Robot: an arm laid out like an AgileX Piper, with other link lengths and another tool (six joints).
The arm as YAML. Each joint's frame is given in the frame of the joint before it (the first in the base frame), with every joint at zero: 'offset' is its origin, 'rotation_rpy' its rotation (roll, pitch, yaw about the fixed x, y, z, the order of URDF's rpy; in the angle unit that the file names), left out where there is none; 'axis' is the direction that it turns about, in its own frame. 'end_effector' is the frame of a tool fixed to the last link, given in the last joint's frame.
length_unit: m
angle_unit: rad
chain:
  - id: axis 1
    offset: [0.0, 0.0, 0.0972]
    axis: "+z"
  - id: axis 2
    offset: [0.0, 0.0, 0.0]
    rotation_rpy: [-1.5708, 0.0, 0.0]
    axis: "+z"
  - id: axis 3
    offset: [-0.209, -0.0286, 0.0]
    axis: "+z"
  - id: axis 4
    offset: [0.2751, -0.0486, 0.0]
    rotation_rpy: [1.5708, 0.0, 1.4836]
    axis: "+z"
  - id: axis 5
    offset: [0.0, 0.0, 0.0]
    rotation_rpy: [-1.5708, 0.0, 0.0]
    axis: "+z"
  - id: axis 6
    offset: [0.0, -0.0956, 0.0]
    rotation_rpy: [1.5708, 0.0, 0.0]
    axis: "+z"
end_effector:
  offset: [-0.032, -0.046, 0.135]
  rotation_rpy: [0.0, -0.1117, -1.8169]
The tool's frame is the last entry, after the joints.
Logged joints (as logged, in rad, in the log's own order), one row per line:
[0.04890, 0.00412, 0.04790, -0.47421, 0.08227, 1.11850]
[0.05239, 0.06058, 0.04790, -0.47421, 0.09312, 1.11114]
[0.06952, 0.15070, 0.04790, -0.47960, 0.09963, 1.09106]
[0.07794, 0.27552, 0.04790, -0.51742, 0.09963, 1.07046]
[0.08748, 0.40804, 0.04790, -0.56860, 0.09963, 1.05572]
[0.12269, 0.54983, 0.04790, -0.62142, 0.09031, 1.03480]
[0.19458, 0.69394, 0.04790, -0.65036, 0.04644, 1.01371]
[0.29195, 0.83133, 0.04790, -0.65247, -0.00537, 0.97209]
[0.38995, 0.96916, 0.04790, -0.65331, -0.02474, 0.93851]
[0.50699, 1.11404, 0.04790, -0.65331, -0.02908, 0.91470]
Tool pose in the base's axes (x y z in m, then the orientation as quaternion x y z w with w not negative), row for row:
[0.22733, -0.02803, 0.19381, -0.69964, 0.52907, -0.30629, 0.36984]
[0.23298, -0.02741, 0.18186, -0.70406, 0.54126, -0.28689, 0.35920]
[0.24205, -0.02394, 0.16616, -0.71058, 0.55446, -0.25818, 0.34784]
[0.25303, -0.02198, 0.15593, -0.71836, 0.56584, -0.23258, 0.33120]
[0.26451, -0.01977, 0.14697, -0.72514, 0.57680, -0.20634, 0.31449]
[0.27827, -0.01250, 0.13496, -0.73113, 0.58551, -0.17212, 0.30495]
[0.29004, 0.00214, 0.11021, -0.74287, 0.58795, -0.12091, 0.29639]
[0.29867, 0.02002, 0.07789, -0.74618, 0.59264, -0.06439, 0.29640]
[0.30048, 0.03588, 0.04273, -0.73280, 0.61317, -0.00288, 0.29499]
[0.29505, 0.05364, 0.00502, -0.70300, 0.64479, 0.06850, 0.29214]
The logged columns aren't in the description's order. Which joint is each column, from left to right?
Columns, left to right: axis 4, axis 2, axis 1, axis 3, axis 6, axis 5.
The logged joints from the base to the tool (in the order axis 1, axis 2, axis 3, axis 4, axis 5, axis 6), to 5 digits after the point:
[0.04790, 0.00412, -0.47421, 0.04890, 1.11850, 0.08227]
[0.04790, 0.06058, -0.47421, 0.05239, 1.11114, 0.09312]
[0.04790, 0.15070, -0.47960, 0.06952, 1.09106, 0.09963]
[0.04790, 0.27552, -0.51742, 0.07794, 1.07046, 0.09963]
[0.04790, 0.40804, -0.56860, 0.08748, 1.05572, 0.09963]
[0.04790, 0.54983, -0.62142, 0.12269, 1.03480, 0.09031]
[0.04790, 0.69394, -0.65036, 0.19458, 1.01371, 0.04644]
[0.04790, 0.83133, -0.65247, 0.29195, 0.97209, -0.00537]
[0.04790, 0.96916, -0.65331, 0.38995, 0.93851, -0.02474]
[0.04790, 1.11404, -0.65331, 0.50699, 0.91470, -0.02908]

